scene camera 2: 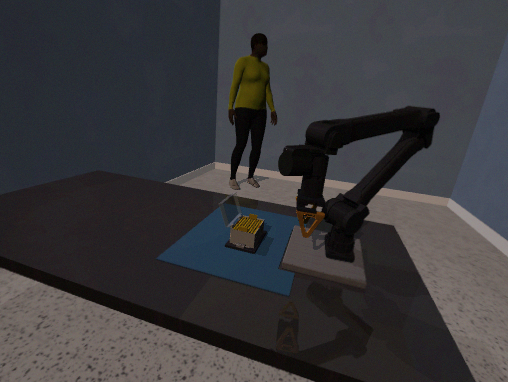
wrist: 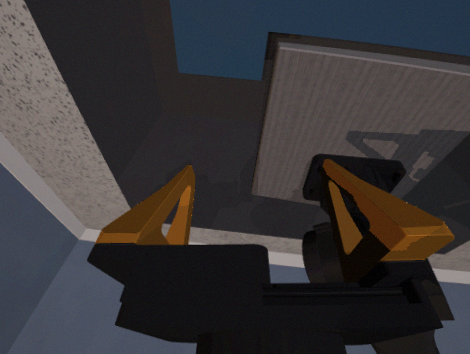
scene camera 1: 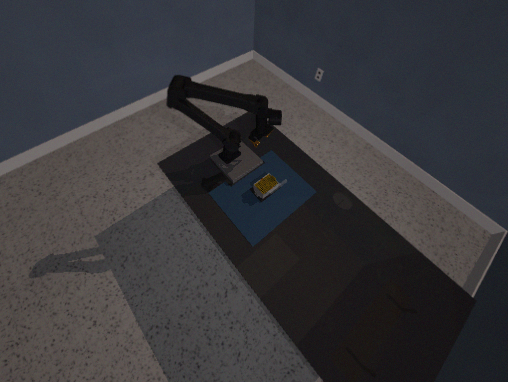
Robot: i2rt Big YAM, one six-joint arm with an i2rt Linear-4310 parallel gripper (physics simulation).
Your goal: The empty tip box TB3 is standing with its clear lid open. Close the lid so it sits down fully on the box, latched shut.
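Pixels of known places: gripper, fingertip midpoint: [scene camera 2: 304, 230] [wrist: 256, 168] [scene camera 1: 261, 141]; arm's base, origin of the base link: [scene camera 2: 338, 249] [scene camera 1: 229, 155].
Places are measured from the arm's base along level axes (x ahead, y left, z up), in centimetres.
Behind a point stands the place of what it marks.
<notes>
The tip box TB3 [scene camera 1: 265, 187] [scene camera 2: 243, 237] {y 6.1, x 31.0, z 1.5 cm}, white with a yellow top grid, stands upright on a dark base on the blue mat. Its clear lid [scene camera 1: 283, 183] {y 2.6, x 39.7, z 11.8 cm} [scene camera 2: 230, 212] {y -0.5, x 37.9, z 6.5 cm} stands open, tilted up and back from the box edge facing away from the arm's base. My gripper [scene camera 1: 263, 139] {y 14.1, x 12.4, z 11.8 cm} [scene camera 2: 307, 228] {y 14.1, x 12.4, z 11.8 cm} [wrist: 256, 168] {y 14.1, x 12.4, z 11.8 cm} is open, with its orange fingers wide apart and empty. It hangs in the air beside the arm's base plate, well apart from the box. Neither the box nor the lid shows in the wrist view.
The blue mat [scene camera 1: 255, 227] {y -21.0, x 43.5, z -2.5 cm} [scene camera 2: 195, 252] {y 13.8, x 44.4, z -2.5 cm} [wrist: 220, 40] {y 18.6, x 17.4, z -2.5 cm} lies on the dark table [scene camera 1: 280, 295] {y -35.9, x 74.6, z -2.8 cm} [scene camera 2: 100, 240] {y 17.4, x 76.0, z -2.8 cm}. The grey base plate [scene camera 1: 245, 172] {y -1.8, x 16.0, z 0.2 cm} [scene camera 2: 310, 265] {y 11.4, x 8.9, z -0.7 cm} [wrist: 300, 100] {y 9.3, x 11.8, z -0.5 cm} adjoins the mat. A person [scene camera 2: 251, 85] in a yellow top stands beyond the table.
</notes>
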